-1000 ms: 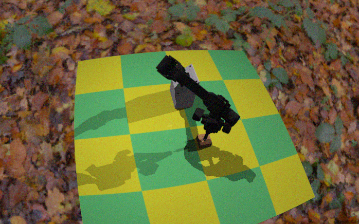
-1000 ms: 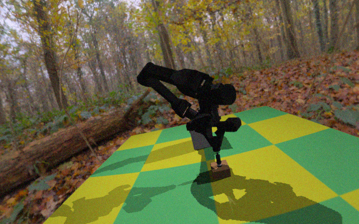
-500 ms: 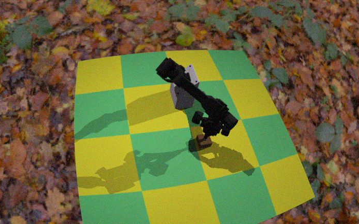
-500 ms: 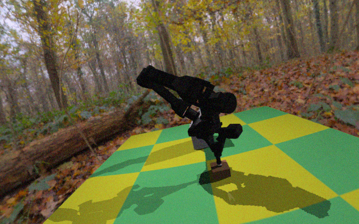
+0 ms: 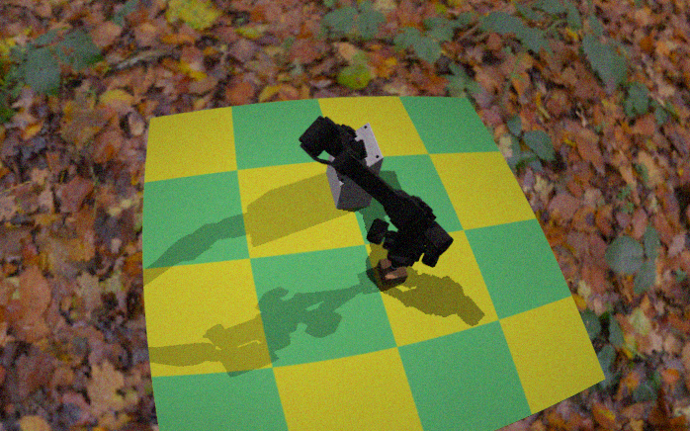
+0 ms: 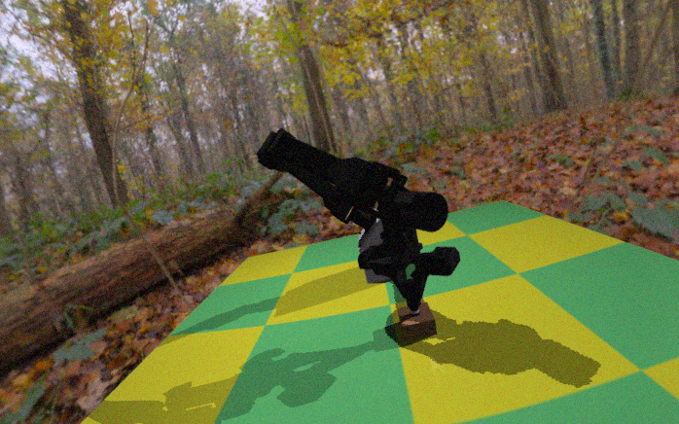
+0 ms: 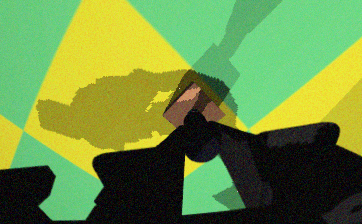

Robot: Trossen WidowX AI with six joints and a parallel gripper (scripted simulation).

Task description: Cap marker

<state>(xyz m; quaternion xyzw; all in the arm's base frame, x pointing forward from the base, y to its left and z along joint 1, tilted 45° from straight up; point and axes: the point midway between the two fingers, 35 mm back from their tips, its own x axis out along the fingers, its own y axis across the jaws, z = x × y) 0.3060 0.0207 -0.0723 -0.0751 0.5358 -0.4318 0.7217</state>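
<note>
Now: gripper tip 10 mm below the black marker cap.
</note>
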